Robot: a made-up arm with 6 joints.
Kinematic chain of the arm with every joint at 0, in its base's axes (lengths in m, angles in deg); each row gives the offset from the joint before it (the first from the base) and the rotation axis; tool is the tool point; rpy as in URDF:
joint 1: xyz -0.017 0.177 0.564 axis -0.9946 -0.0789 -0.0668
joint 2: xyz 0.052 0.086 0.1 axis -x
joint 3: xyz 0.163 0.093 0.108 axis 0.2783 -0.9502 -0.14
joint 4: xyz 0.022 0.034 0 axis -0.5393 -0.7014 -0.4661
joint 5: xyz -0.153 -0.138 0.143 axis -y
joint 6: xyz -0.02 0 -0.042 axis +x
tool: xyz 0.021 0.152 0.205 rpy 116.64 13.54 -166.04
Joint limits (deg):
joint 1: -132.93..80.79
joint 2: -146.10..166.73
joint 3: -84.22..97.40
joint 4: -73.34..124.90
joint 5: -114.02..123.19
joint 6: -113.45..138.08
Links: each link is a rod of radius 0.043 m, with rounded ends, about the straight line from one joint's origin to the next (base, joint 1, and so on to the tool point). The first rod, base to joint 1, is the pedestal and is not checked.
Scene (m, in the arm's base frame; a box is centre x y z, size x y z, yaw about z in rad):
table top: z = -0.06
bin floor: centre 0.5 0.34 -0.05 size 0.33 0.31 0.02 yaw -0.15
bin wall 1: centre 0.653 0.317 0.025 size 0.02 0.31 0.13 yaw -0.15
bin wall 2: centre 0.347 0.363 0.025 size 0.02 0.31 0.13 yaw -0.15
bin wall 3: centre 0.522 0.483 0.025 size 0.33 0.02 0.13 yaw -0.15
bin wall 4: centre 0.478 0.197 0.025 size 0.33 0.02 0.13 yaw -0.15
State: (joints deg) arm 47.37 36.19 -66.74 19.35 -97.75 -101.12
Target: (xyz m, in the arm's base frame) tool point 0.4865 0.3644 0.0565
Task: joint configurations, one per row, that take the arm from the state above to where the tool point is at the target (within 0.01 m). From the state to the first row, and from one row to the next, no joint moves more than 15 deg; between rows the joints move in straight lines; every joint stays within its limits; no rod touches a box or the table.
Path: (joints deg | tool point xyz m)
1: 52.19 43.75 -71.11 6.52 -101.73 -94.27 | 0.2034 0.7329 0.2581
2: 57.02 51.30 -75.48 -6.30 -105.72 -87.42 | 0.3238 0.6317 0.1901
3: 61.84 58.86 -79.85 -19.13 -109.70 -80.58 | 0.4216 0.4992 0.1727
4: 66.66 66.42 -84.22 -31.95 -113.68 -73.73 | 0.4865 0.3644 0.2096
5: 71.37 65.71 -84.22 -25.21 -113.80 -84.46 | 0.4936 0.3694 0.1576
6: 76.08 65.01 -84.22 -18.46 -113.91 -95.18 | 0.4933 0.3695 0.1060
7: 80.79 64.31 -84.22 -11.71 -114.02 -105.91 | 0.4865 0.3643 0.0565

